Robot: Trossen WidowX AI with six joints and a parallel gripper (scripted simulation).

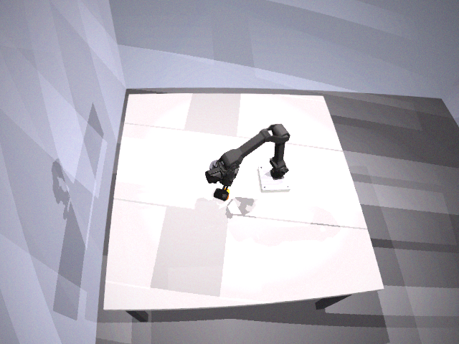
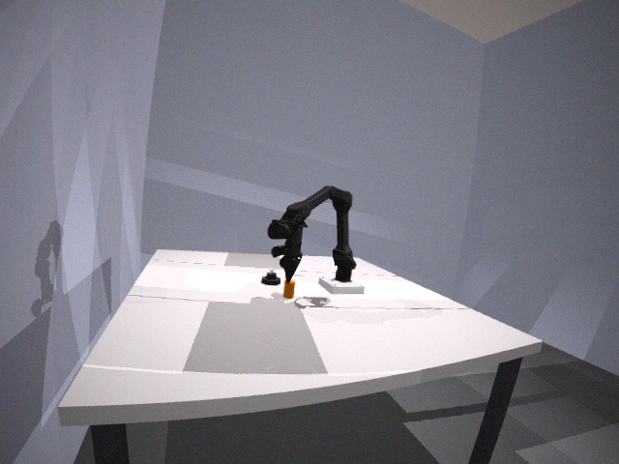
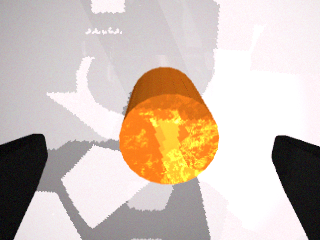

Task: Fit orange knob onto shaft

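Right now the orange knob is 2 cm below my gripper tip. Also, from my gripper tip: pedestal 18 cm to the right, 4 cm below.
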